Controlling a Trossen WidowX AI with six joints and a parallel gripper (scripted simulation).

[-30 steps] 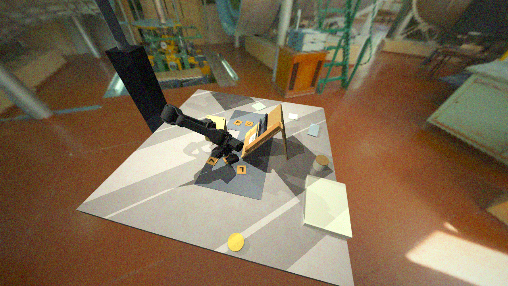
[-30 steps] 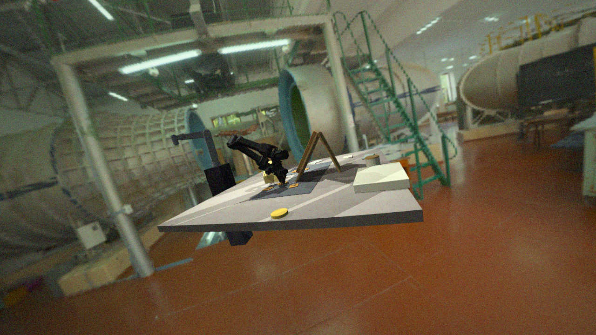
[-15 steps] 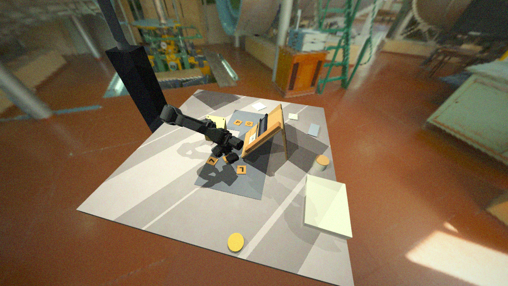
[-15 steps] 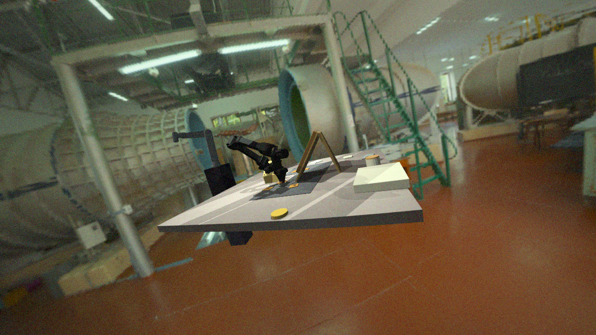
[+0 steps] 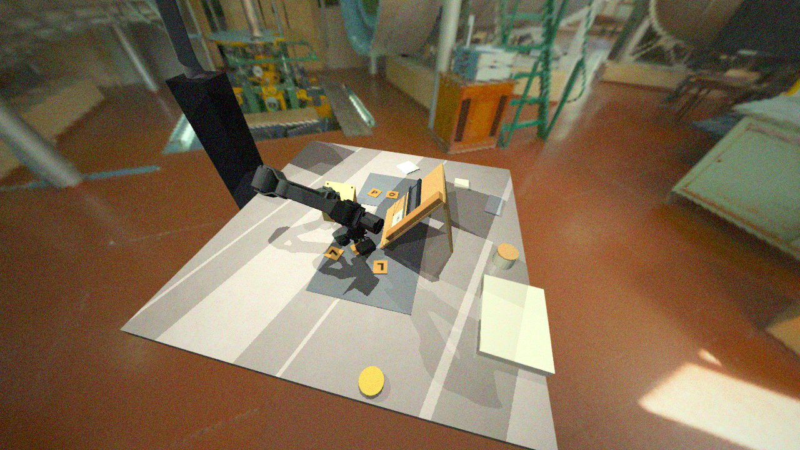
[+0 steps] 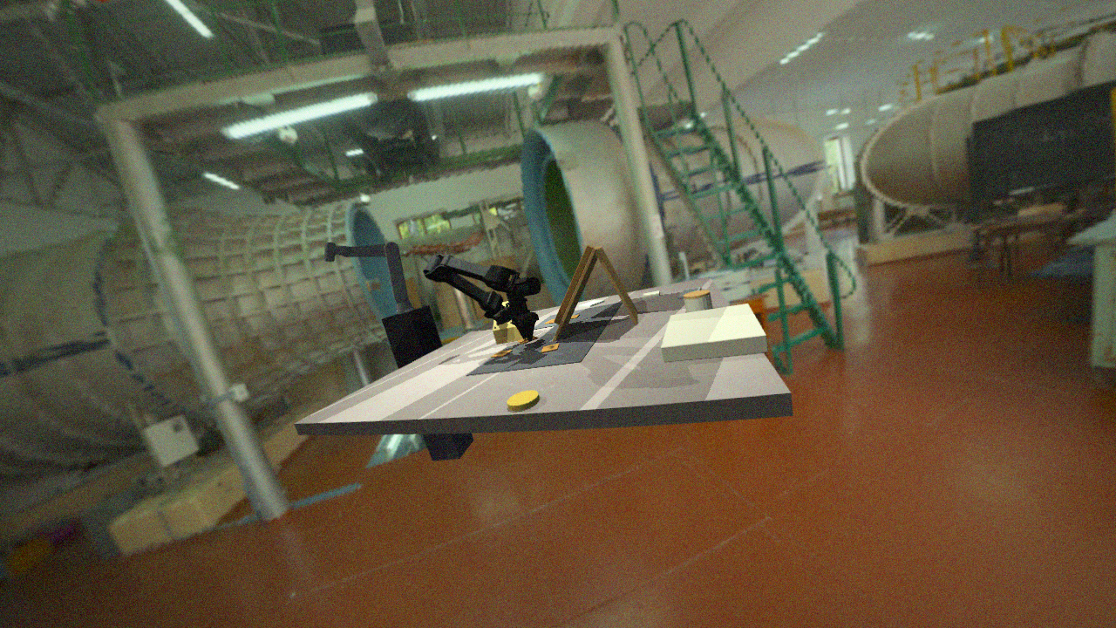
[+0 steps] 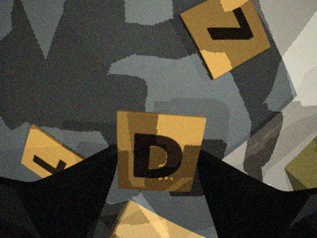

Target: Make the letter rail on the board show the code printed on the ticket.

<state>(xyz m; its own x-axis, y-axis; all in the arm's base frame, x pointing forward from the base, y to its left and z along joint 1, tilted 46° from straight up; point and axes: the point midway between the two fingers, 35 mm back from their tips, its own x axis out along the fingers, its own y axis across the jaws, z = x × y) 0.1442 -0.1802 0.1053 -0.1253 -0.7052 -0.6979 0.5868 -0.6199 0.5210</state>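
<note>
Right now the white ticket is 14 cm ahead of my gripper tip, 13 cm to the left of it and 6 cm above it. The rest, counted from my gripper tip: mat: 17 cm to the left, 5 cm ahead, 3 cm below; cream block: 56 cm ahead, 24 cm to the right, 1 cm below; yellow disc: 45 cm to the right, 12 cm ahead, 2 cm below.
</note>
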